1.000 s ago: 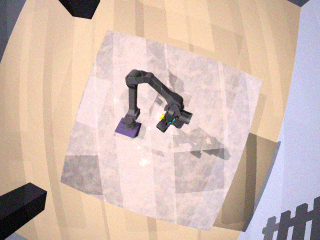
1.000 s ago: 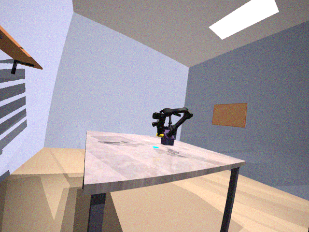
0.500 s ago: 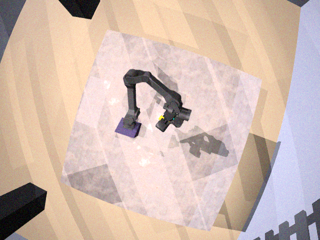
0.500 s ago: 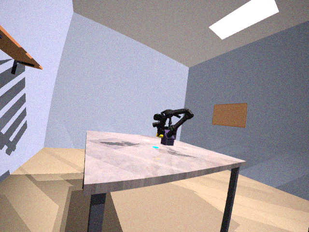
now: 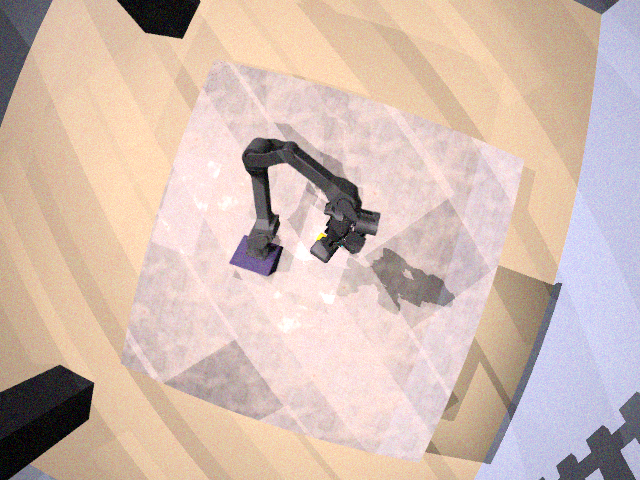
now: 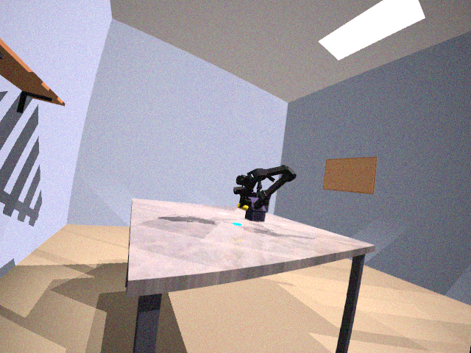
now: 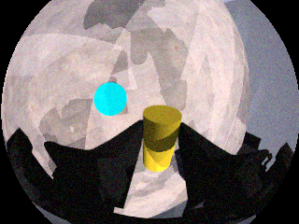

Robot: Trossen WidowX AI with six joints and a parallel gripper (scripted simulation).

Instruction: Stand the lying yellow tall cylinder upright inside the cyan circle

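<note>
Now: gripper tip 2 cm short of the cyan circle, 4 cm to the right of it and 11 cm above it. From my gripper tip the other things lie so: yellow cylinder (2 cm behind).
</note>
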